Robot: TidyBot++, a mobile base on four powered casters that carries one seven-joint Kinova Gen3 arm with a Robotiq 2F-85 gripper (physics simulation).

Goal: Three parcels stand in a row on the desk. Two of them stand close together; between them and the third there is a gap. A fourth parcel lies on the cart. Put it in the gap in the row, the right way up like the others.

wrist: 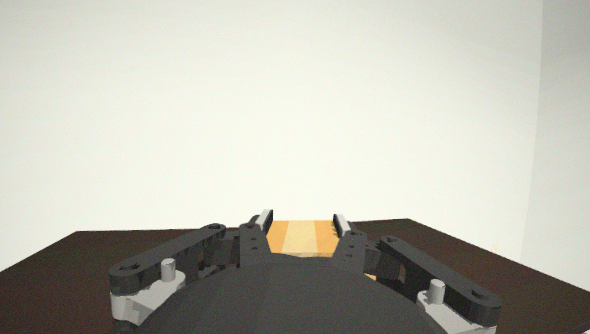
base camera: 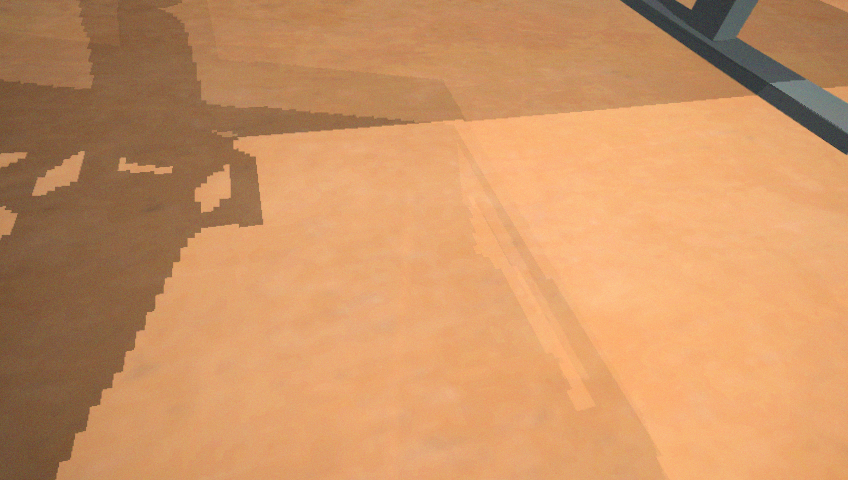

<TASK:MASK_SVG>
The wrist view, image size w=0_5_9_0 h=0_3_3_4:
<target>my gripper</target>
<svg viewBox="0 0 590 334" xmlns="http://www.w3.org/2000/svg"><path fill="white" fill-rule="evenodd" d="M109 269L114 334L495 334L502 305L500 298L400 238L382 236L380 243L367 240L367 234L359 231L351 221L346 221L343 214L333 214L333 223L339 241L332 257L298 257L283 253L272 253L267 240L267 234L273 222L273 209L264 209L260 215L252 216L249 222L240 224L237 231L226 231L226 226L219 223L208 224L119 262ZM401 264L404 266L406 271L405 279L399 275ZM204 249L204 260L198 263L199 253L202 249Z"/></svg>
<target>small brown parcel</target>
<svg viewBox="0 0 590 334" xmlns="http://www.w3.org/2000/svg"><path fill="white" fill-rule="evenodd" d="M272 222L267 234L267 240L272 253L283 253L298 257L332 257L339 241L333 220L278 220Z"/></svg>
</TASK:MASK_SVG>
